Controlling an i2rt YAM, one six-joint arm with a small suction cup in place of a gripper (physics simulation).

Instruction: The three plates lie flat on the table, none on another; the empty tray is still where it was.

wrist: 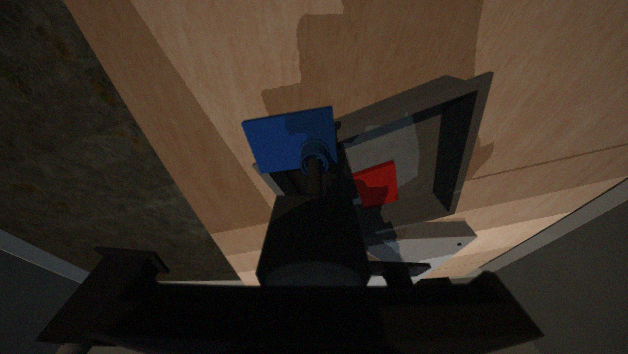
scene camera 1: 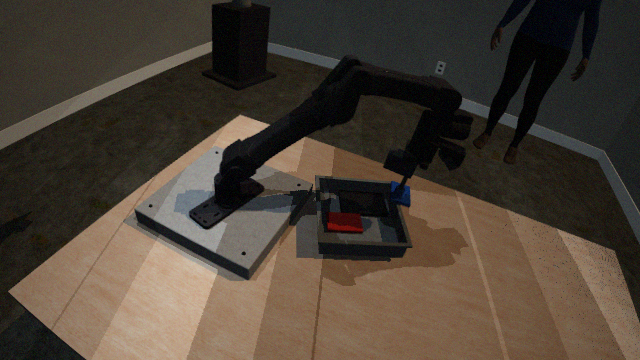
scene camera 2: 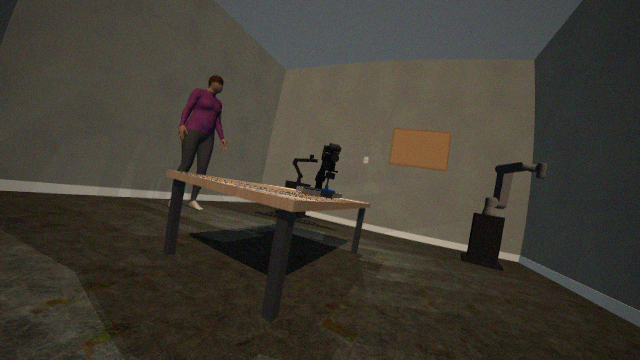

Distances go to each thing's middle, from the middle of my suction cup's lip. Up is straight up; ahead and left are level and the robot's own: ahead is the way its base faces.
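The blue plate (wrist: pixel 275 141) is 2 cm to the left of my suction cup and 2 cm below it, and going by their middles it's the nearest to my suction cup of the things named here. The red plate (scene camera 1: pixel 338 222) is 14 cm to the right of my suction cup, 8 cm behind it and 6 cm below it; going by their middles, that red plate is the farthest from my suction cup of the things named here. As for the black plate (scene camera 1: pixel 373 204), it's 8 cm behind my suction cup, 6 cm below it and 4 cm to the right of it. And the grey tray (scene camera 1: pixel 388 236) is 6 cm behind my suction cup, 11 cm to the right of it and 4 cm below it.
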